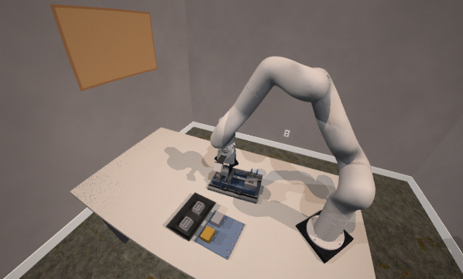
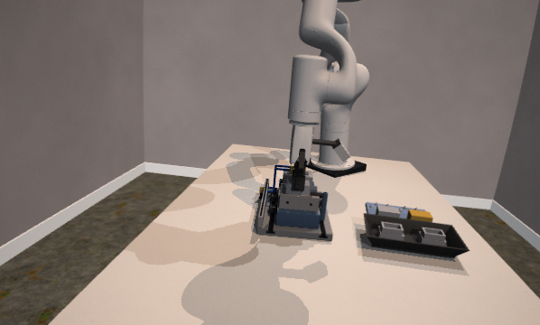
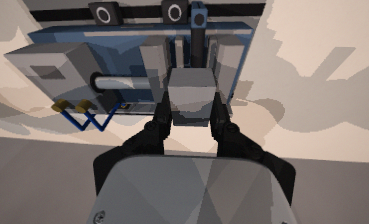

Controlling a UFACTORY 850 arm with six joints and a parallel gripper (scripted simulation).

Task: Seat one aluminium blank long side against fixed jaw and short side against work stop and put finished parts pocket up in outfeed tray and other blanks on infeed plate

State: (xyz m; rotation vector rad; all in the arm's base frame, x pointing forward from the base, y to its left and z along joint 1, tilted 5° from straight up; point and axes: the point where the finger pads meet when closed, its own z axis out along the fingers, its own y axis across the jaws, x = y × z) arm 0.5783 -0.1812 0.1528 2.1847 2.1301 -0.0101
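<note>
Right now the work stop rod is 10 mm ahead of my hand, 50 mm to the left of it and 40 mm below it. Round my hand: brass blank: 30 mm behind, 360 mm to the left, 100 mm below; then blue infeed plate: 80 mm behind, 320 mm to the left, 120 mm below; then vise: 70 mm behind, 10 mm to the left, 90 mm below.
</note>
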